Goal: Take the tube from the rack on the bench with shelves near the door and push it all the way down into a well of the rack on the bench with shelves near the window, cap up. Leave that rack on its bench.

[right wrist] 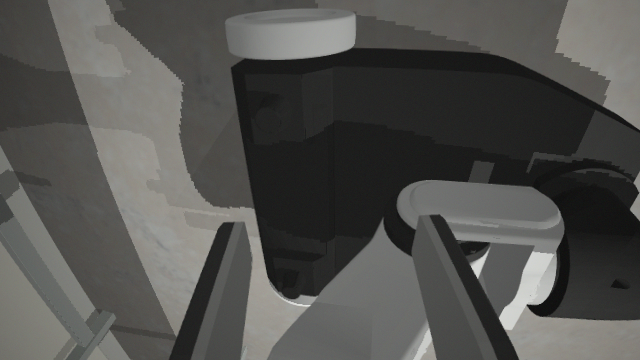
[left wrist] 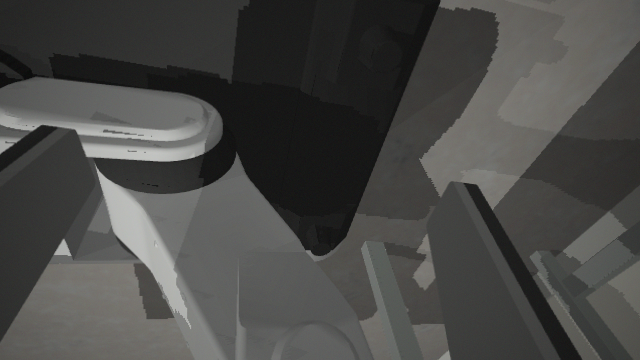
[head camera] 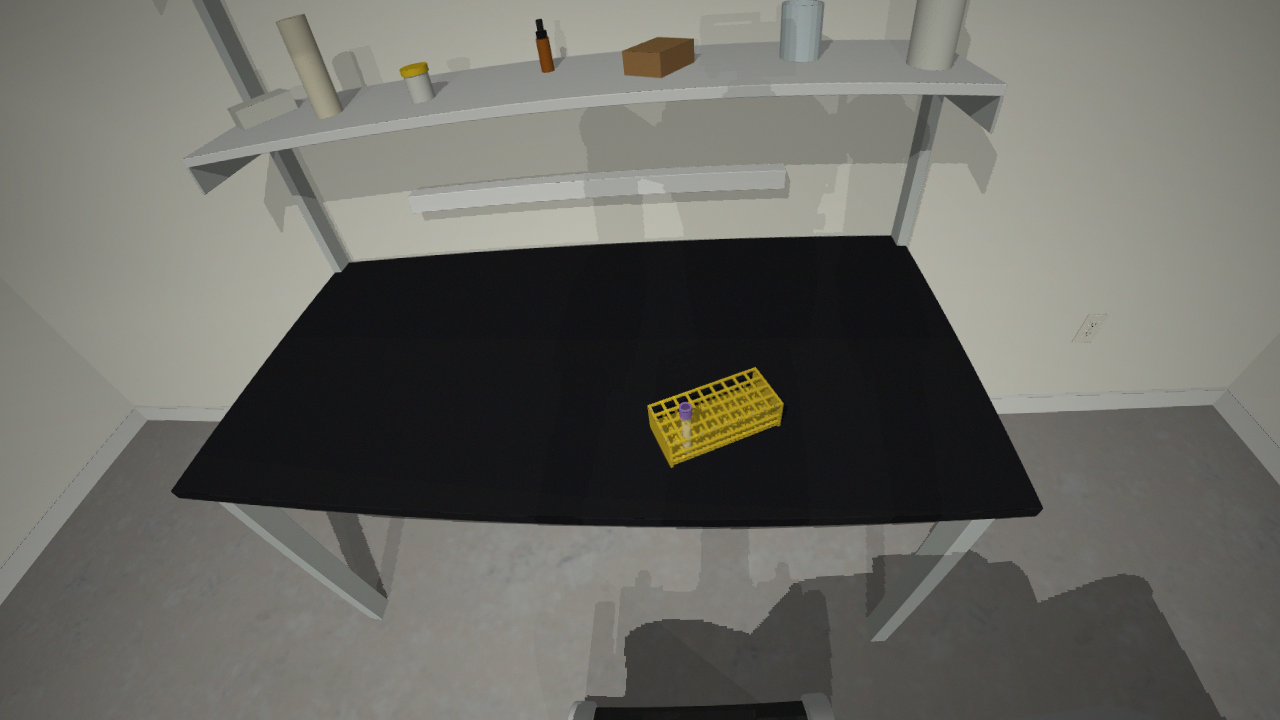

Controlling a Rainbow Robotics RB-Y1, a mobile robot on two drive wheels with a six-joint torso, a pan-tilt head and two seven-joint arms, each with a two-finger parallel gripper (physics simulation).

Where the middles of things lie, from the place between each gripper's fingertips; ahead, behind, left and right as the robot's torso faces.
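Labels:
Right gripper: 53 cm short of the yellow tube rack (head camera: 726, 419), 21 cm to the right of it, 25 cm below it.
Left hand: 550 mm short of the yellow tube rack, 300 mm to the left of it, 250 mm below it.

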